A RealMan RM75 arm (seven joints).
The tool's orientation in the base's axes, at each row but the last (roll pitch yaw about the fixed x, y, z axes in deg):
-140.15 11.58 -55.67
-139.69 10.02 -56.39
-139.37 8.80 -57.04
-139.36 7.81 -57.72
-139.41 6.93 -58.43
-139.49 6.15 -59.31
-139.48 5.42 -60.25
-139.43 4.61 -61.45
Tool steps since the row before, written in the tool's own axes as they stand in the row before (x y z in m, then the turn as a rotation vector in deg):
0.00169 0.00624 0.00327 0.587 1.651 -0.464
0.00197 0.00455 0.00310 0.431 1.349 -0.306
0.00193 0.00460 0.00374 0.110 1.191 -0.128
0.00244 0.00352 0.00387 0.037 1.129 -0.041
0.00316 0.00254 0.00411 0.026 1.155 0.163
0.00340 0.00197 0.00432 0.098 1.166 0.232
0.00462 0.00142 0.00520 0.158 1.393 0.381
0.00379 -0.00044 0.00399 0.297 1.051 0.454
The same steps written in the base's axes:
-0.00203 -0.00181 -0.00672 -1.047 -1.241 -0.805
-0.00066 -0.00166 -0.00557 -0.848 -0.940 -0.705
-0.00033 -0.00143 -0.00606 -0.826 -0.541 -0.687
0.00078 -0.00152 -0.00551 -0.778 -0.422 -0.703
0.00198 -0.00179 -0.00512 -0.699 -0.336 -0.872
0.00260 -0.00182 -0.00490 -0.634 -0.373 -0.939
0.00405 -0.00245 -0.00529 -0.682 -0.441 -1.204
0.00427 -0.00172 -0.00304 -0.340 -0.428 -1.049

